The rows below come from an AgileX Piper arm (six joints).
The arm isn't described. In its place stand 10 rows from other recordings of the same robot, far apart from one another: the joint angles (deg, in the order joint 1, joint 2, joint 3, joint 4, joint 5, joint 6), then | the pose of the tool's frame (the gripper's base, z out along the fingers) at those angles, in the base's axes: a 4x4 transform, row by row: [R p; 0 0 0 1], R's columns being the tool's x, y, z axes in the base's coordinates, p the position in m.
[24.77, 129.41, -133.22, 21.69, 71.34, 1.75] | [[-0.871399, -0.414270, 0.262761, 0.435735], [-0.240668, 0.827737, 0.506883, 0.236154], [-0.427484, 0.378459, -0.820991, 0.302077], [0, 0, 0, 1]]
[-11.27, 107.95, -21.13, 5.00, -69.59, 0.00] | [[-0.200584, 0.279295, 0.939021, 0.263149], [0.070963, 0.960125, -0.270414, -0.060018], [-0.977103, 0.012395, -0.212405, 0.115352], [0, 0, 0, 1]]
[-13.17, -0.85, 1.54, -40.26, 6.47, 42.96] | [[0.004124, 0.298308, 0.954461, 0.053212], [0.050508, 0.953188, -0.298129, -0.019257], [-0.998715, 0.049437, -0.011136, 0.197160], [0, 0, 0, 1]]
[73.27, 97.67, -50.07, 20.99, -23.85, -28.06] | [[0.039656, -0.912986, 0.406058, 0.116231], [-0.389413, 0.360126, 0.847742, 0.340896], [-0.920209, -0.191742, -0.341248, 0.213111], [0, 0, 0, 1]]
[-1.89, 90.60, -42.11, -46.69, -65.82, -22.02] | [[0.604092, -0.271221, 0.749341, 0.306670], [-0.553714, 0.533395, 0.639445, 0.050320], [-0.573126, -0.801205, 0.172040, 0.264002], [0, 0, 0, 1]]
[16.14, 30.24, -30.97, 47.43, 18.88, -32.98] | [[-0.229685, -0.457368, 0.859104, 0.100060], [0.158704, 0.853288, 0.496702, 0.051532], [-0.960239, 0.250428, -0.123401, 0.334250], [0, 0, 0, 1]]
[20.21, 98.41, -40.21, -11.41, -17.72, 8.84] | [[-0.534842, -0.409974, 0.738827, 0.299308], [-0.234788, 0.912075, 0.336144, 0.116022], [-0.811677, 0.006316, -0.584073, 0.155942], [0, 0, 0, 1]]
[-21.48, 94.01, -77.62, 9.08, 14.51, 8.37] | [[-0.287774, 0.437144, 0.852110, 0.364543], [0.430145, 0.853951, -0.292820, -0.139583], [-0.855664, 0.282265, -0.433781, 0.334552], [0, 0, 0, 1]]
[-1.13, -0.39, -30.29, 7.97, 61.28, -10.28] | [[-0.415550, -0.137687, 0.899089, -0.009954], [-0.103002, 0.989241, 0.103886, 0.011264], [-0.903719, -0.049438, -0.425261, 0.285092], [0, 0, 0, 1]]
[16.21, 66.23, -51.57, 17.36, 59.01, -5.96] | [[-0.905879, -0.314107, 0.284112, 0.191397], [-0.207436, 0.913888, 0.348969, 0.079882], [-0.369261, 0.257189, -0.893029, 0.295326], [0, 0, 0, 1]]
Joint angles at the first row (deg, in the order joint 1, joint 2, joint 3, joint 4, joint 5, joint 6):
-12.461, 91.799, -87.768, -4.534, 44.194, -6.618
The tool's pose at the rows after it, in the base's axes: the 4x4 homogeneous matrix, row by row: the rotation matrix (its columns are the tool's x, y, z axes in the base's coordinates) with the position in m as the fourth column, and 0 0 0 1 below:
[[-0.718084, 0.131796, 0.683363, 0.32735], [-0.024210, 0.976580, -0.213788, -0.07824], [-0.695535, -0.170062, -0.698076, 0.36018], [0, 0, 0, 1]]
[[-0.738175, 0.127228, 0.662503, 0.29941], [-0.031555, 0.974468, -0.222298, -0.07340], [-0.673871, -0.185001, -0.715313, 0.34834], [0, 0, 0, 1]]
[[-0.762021, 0.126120, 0.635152, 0.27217], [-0.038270, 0.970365, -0.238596, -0.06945], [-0.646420, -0.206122, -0.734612, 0.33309], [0, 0, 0, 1]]
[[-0.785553, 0.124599, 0.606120, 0.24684], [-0.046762, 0.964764, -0.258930, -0.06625], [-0.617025, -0.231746, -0.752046, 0.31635], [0, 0, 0, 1]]
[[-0.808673, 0.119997, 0.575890, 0.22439], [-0.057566, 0.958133, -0.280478, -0.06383], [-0.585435, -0.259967, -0.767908, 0.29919], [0, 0, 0, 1]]
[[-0.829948, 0.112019, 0.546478, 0.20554], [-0.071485, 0.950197, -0.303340, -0.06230], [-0.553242, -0.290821, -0.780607, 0.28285], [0, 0, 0, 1]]
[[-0.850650, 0.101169, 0.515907, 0.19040], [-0.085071, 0.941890, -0.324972, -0.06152], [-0.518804, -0.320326, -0.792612, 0.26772], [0, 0, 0, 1]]
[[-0.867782, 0.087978, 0.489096, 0.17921], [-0.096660, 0.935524, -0.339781, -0.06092], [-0.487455, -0.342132, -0.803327, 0.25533], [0, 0, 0, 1]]
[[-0.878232, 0.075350, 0.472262, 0.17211], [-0.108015, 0.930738, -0.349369, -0.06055], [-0.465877, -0.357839, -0.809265, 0.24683], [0, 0, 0, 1]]
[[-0.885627, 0.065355, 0.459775, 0.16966], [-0.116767, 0.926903, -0.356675, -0.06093], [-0.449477, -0.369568, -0.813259, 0.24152], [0, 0, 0, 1]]
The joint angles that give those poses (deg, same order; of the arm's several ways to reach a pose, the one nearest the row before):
-12.500, 86.323, -80.053, -5.095, 43.217, -6.616
-12.536, 80.869, -72.110, -6.252, 42.234, -6.406
-12.554, 75.765, -64.327, -8.243, 41.409, -5.565
-12.555, 71.151, -57.055, -10.703, 40.651, -4.431
-12.557, 67.206, -50.528, -13.354, 40.034, -3.267
-12.554, 64.040, -44.907, -16.193, 39.479, -2.093
-12.555, 61.741, -40.235, -18.963, 39.124, -0.962
-12.556, 60.223, -36.693, -21.019, 38.920, -0.242
-12.555, 59.328, -34.328, -22.454, 38.615, 0.130
-12.558, 59.337, -33.163, -23.594, 38.319, 0.468

